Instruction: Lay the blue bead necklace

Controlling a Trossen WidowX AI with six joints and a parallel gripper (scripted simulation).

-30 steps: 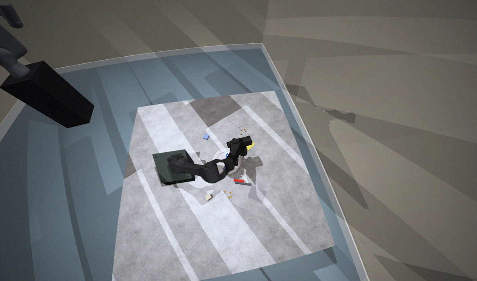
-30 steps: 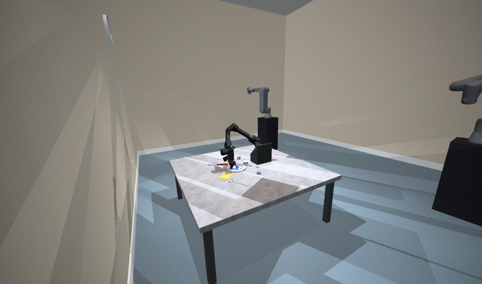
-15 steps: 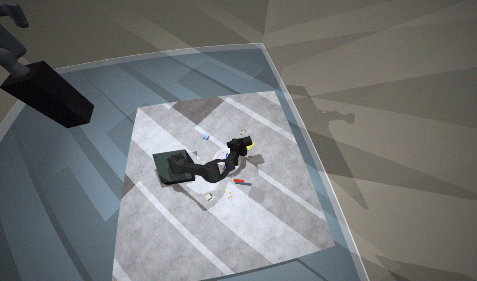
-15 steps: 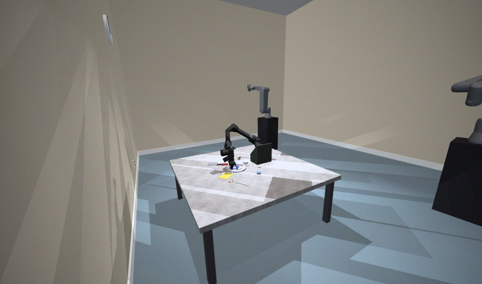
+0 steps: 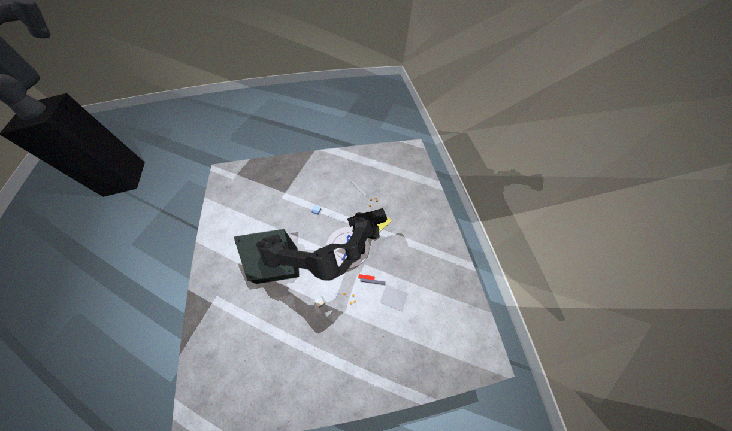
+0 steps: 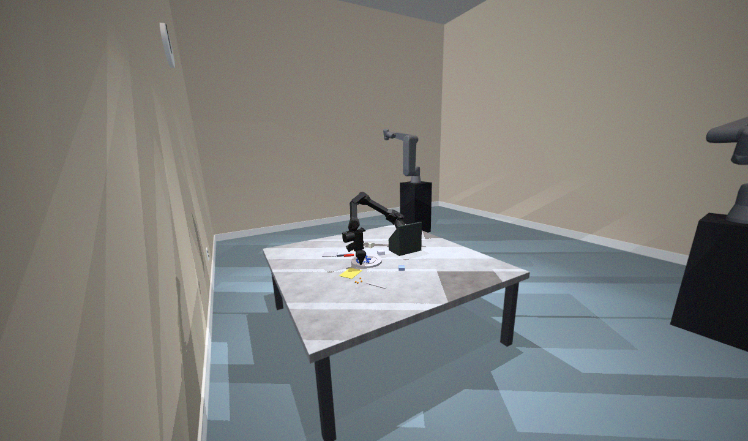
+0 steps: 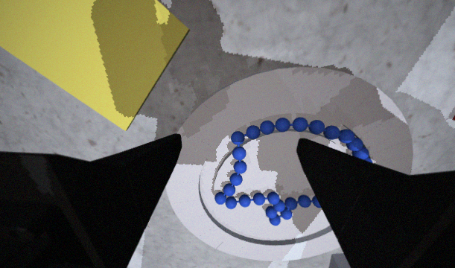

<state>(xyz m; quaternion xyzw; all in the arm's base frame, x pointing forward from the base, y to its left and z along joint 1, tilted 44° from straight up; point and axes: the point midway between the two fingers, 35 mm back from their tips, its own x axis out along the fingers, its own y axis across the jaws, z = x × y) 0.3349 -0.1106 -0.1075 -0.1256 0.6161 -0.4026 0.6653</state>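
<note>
The round white bead board is 60 mm behind my gripper tip, 20 mm to the right of it and 10 mm below it. Round my gripper tip: blue block (170 mm behind, 220 mm to the left, 10 mm below); then yellow sheet (110 mm ahead, 70 mm to the left, 20 mm below); then grey tool (10 mm behind, 190 mm to the right, 10 mm below).
</note>
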